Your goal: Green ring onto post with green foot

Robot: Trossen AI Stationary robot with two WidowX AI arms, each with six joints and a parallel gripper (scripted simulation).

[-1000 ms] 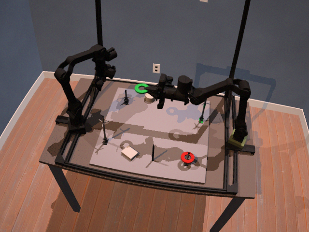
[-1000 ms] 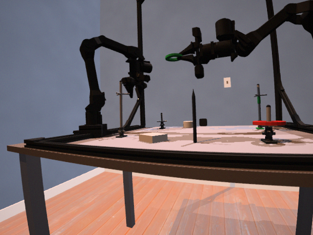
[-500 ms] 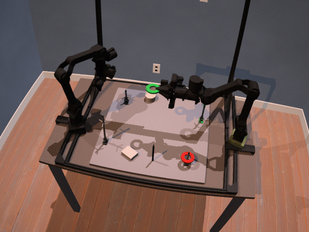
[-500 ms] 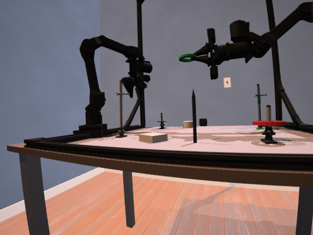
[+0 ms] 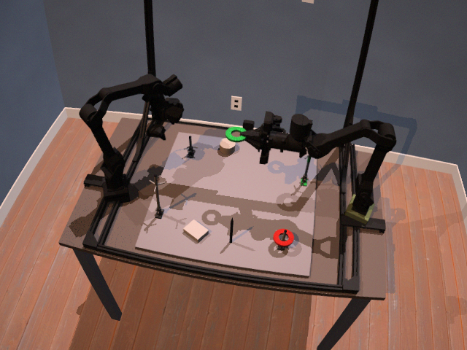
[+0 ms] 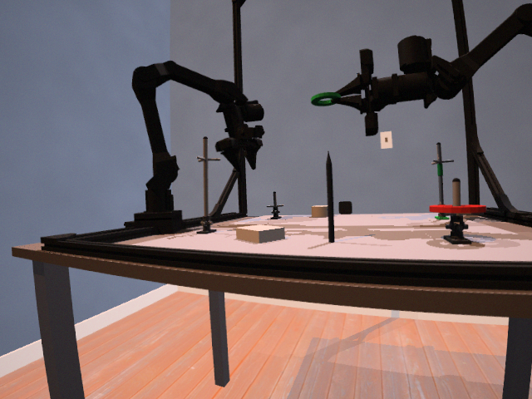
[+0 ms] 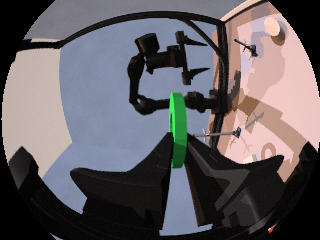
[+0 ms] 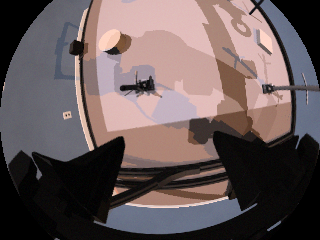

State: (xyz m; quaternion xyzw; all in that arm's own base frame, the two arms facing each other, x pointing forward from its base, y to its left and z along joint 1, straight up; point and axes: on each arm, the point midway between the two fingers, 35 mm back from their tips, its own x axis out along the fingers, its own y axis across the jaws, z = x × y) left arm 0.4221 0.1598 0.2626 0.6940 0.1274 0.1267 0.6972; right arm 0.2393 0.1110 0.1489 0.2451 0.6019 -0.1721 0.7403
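The green ring lies 27 cm to the left of my right hand, 14 cm ahead of it and 11 cm above it. From my right hand the other things lie so: black spike: 36 cm ahead, 28 cm to the left, 9 cm below; white block: 34 cm ahead, 18 cm below, 16 cm to the left.
Right now my left hand is 50 mm to the left of the green ring. From my left hand the other things lie so: black spike 210 mm ahead, 200 mm below, 40 mm to the right; then white block 290 mm below, 190 mm ahead, 160 mm to the right.
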